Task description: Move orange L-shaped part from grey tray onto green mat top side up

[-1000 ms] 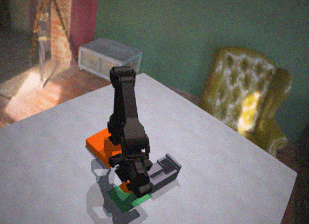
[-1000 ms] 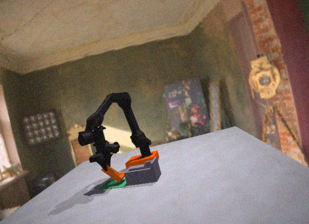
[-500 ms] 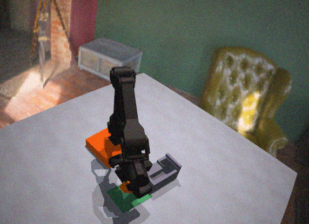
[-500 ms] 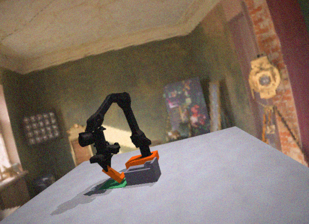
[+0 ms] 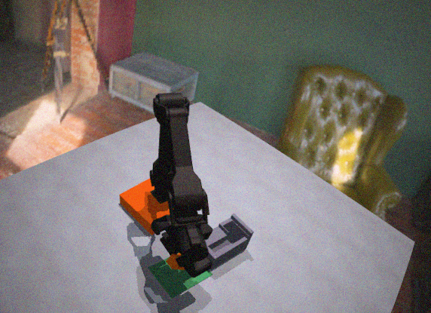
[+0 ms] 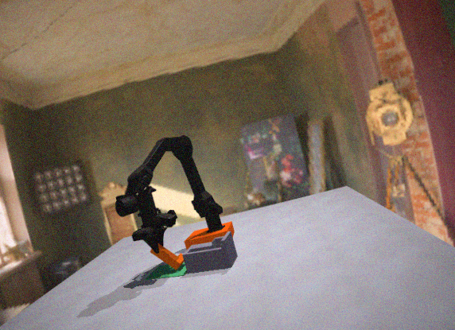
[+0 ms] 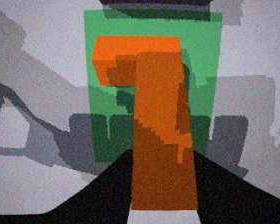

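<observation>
Now: the orange L-shaped part 30 mm to the left of my gripper tip, 30 mm below it and 20 mm behind it. Also, from my gripper tip: green mat: 90 mm below, 20 mm to the left.
</observation>
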